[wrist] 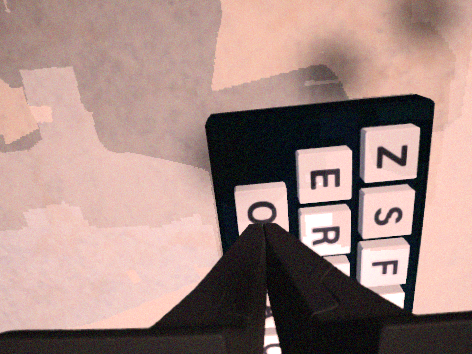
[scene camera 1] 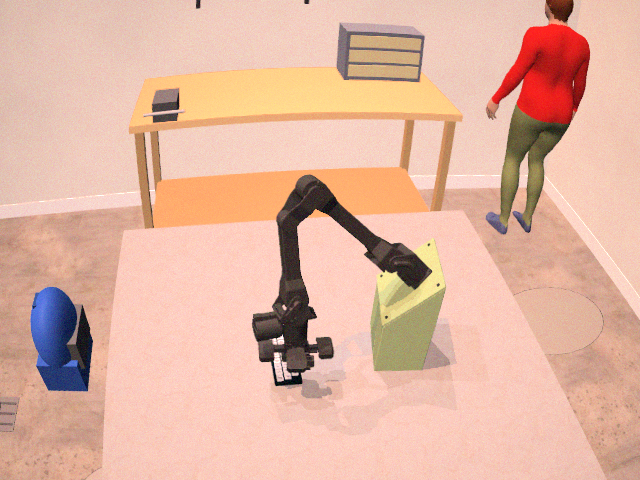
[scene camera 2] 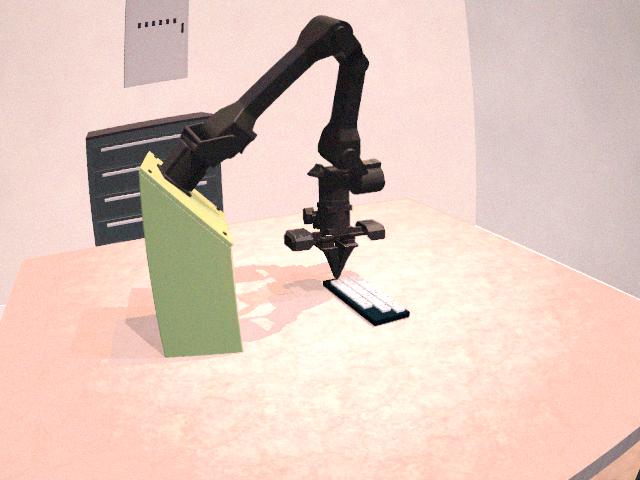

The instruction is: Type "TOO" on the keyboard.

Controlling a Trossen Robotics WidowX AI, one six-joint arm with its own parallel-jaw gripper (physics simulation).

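Seen in the pictures: gripper, fingertip midpoint: (wrist: 262, 236) (scene camera 2: 336, 277); arm's base at its link origin: (scene camera 1: 418, 275) (scene camera 2: 172, 180).
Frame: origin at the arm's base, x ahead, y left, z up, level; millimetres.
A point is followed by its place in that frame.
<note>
The dark keyboard (scene camera 1: 279, 381) {x 367, y -36, z -257 mm} (scene camera 2: 376, 317) {x 253, y -209, z -258 mm} (wrist: 260, 145) {x 326, y -25, z -258 mm} with white letter keys lies flat on the table. My gripper (scene camera 2: 337, 277) {x 315, y -47, z -243 mm} (wrist: 262, 236) {x 315, y -47, z -243 mm} is shut with nothing between its fingers and points straight down at the keyboard's far end in scene camera 2. In the wrist view its tips overlap the lower edge of the O key (wrist: 261, 205) {x 318, y -42, z -253 mm}; a small gap or contact cannot be told. The E key (wrist: 324, 175) {x 340, y -41, z -253 mm}, R key (wrist: 325, 231) {x 334, y -60, z -253 mm}, Z key (wrist: 390, 154) {x 361, y -43, z -253 mm}, S key (wrist: 386, 212) {x 354, y -62, z -253 mm} and F key (wrist: 384, 265) {x 348, y -82, z -253 mm} show to the right. The fingers hide keys below O. No T is readable.
The arm's base stands on a green slanted pedestal (scene camera 1: 403, 335) {x 69, y 66, z -125 mm} (scene camera 2: 193, 289) {x -32, y -97, z -153 mm} on the table (scene camera 1: 180, 413) {x 654, y -46, z -270 mm} (scene camera 2: 310, 413) {x -18, y -339, z -271 mm}. Beyond the table are a wooden workbench (scene camera 1: 258, 98), a blue object (scene camera 1: 54, 325) and a person in red (scene camera 1: 555, 72). A dark drawer cabinet (scene camera 2: 116, 186) stands behind.
</note>
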